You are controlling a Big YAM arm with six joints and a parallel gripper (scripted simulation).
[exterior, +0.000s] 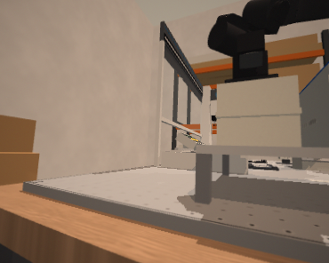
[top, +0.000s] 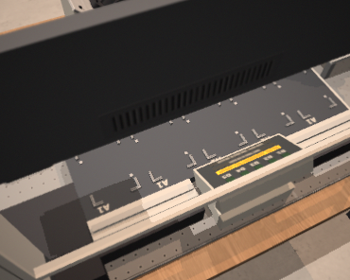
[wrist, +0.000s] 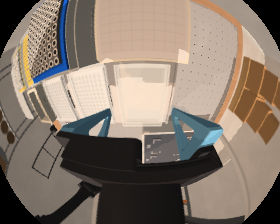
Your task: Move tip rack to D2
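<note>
My gripper is now 5 cm above the clear rack cover. Round my hand: beige block (13 cm to the left, 1 cm behind); then blue tip rack (12 cm to the left, 11 cm behind); then shelf (17 cm behind, 7 cm below, 5 cm to the left).
</note>
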